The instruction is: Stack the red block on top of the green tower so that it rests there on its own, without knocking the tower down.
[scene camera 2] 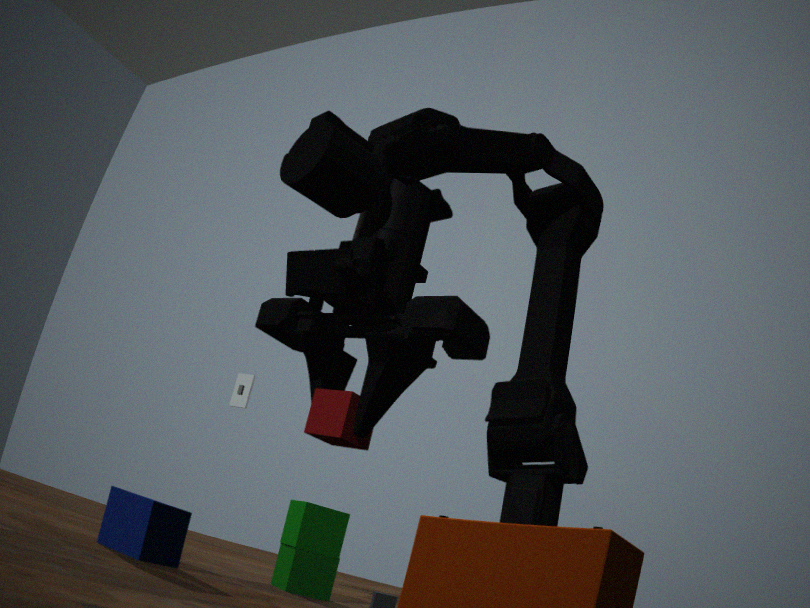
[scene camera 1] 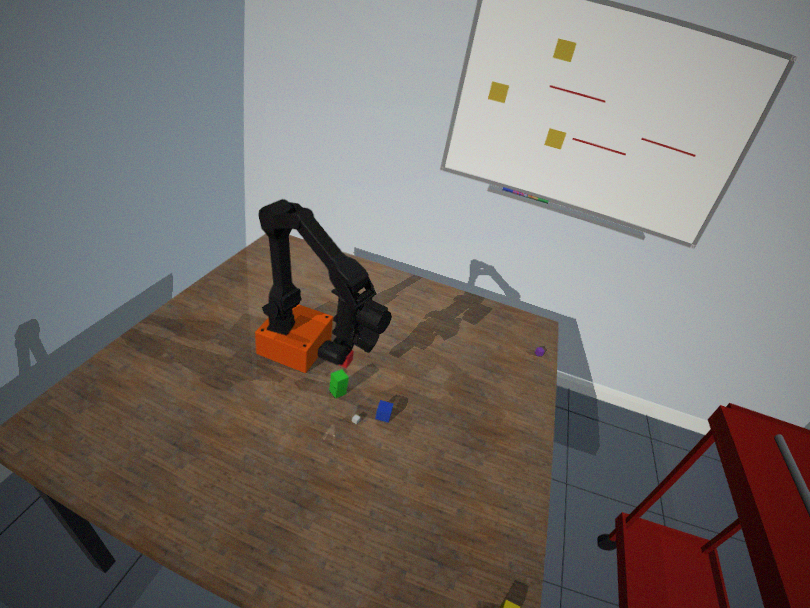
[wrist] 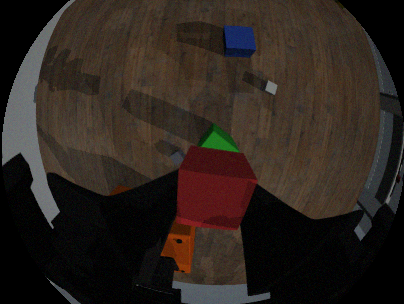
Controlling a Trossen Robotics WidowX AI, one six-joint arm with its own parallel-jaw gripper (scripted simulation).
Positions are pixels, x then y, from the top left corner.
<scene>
my gripper: scene camera 2; scene camera 1 343,359; wrist
same spot on my gripper: (scene camera 2: 397,357) = (wrist: 128,270)
</scene>
